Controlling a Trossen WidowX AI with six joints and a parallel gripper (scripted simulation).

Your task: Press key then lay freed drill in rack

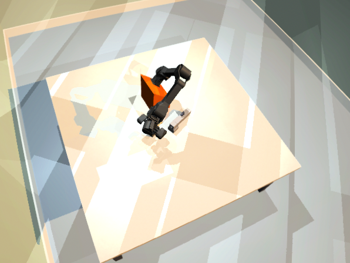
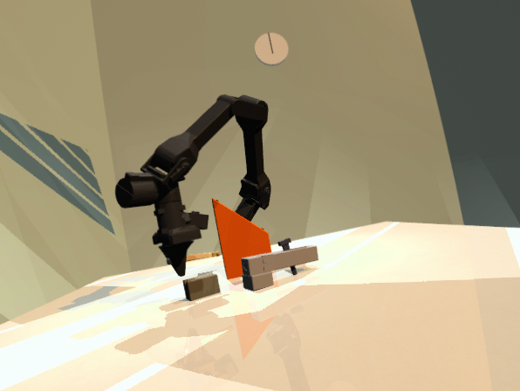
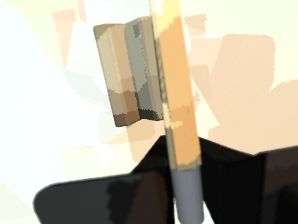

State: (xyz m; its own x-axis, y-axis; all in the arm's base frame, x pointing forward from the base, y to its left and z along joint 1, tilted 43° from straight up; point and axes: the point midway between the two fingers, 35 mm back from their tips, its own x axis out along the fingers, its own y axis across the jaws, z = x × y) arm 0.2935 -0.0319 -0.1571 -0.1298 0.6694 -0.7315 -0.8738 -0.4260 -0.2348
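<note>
My gripper tip is now 40 mm past the rack block, 30 mm to the right of it and 40 mm above it. Round my gripper tip: t-shaped key 60 mm behind, 230 mm to the left, 10 mm below; drill 20 mm behind, 30 mm to the left, 30 mm above; housing block 50 mm behind, 210 mm to the left, 20 mm below.
</note>
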